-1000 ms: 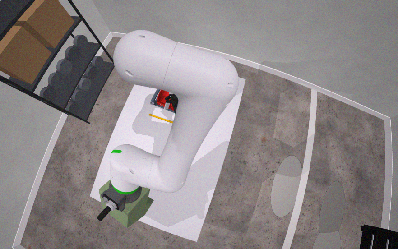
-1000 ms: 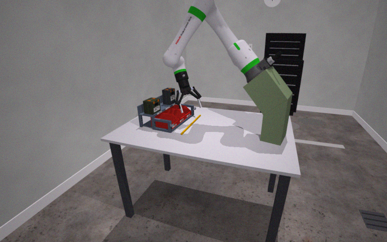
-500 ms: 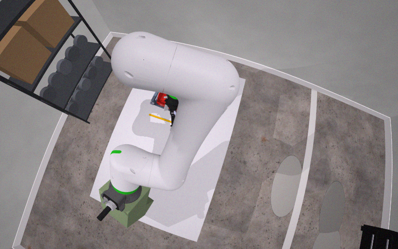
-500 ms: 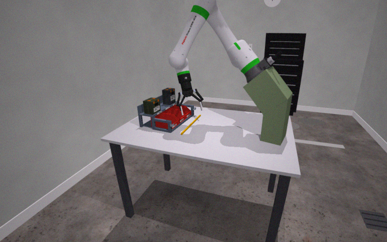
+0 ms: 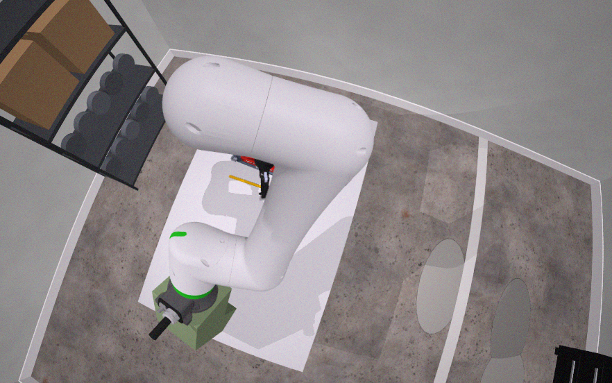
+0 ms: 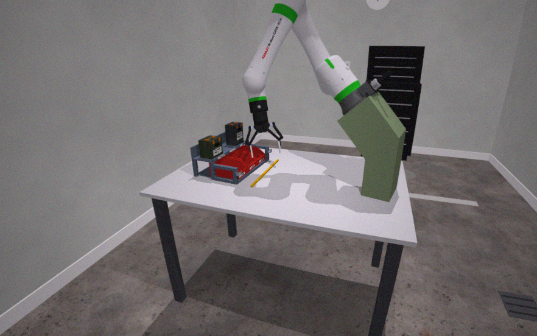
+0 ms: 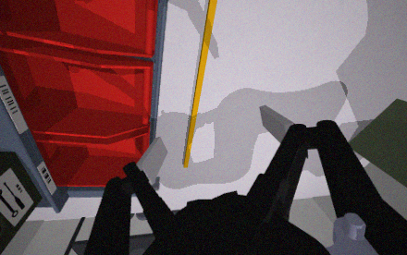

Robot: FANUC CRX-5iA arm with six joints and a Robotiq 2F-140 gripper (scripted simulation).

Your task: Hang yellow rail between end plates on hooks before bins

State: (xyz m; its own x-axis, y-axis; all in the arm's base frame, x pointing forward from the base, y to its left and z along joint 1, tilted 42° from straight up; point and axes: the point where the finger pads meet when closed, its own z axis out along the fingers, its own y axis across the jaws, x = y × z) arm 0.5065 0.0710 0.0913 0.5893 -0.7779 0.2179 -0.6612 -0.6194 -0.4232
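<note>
My gripper is now 1 cm short of the yellow rail and 11 cm above it.
</note>
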